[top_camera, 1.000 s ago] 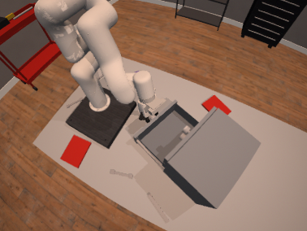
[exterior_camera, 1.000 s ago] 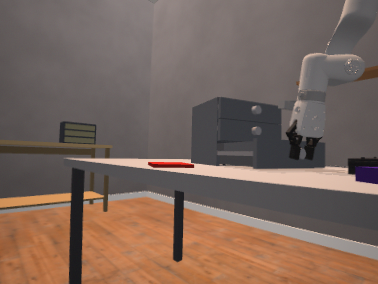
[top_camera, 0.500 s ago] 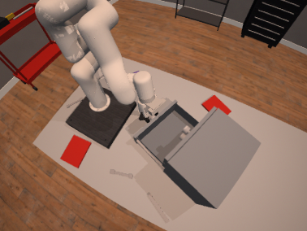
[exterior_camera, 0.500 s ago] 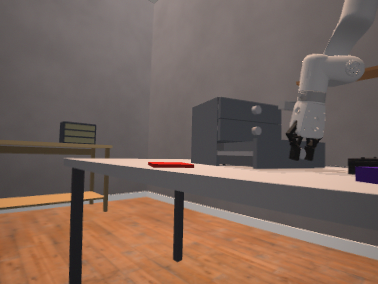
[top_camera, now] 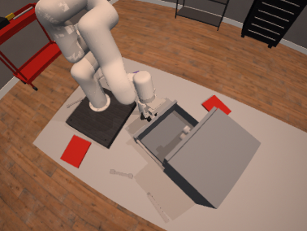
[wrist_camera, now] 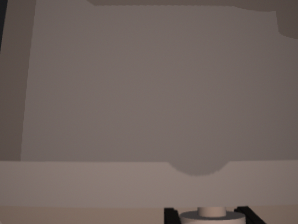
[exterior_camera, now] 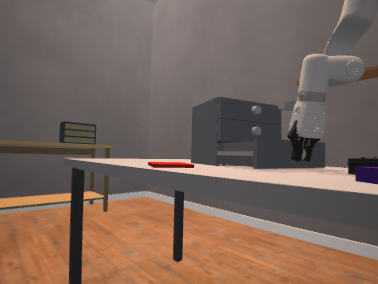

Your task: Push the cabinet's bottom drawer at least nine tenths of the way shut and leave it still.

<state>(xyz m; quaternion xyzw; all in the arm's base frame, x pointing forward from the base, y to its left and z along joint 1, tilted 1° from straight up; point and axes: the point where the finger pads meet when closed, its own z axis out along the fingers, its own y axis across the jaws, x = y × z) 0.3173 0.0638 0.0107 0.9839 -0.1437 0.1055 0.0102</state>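
The bottom drawer is 130 mm ahead of my hand, 40 mm to the right of it and 20 mm below it. Also, from my hand: purple block 250 mm behind, 200 mm to the left, 40 mm below.
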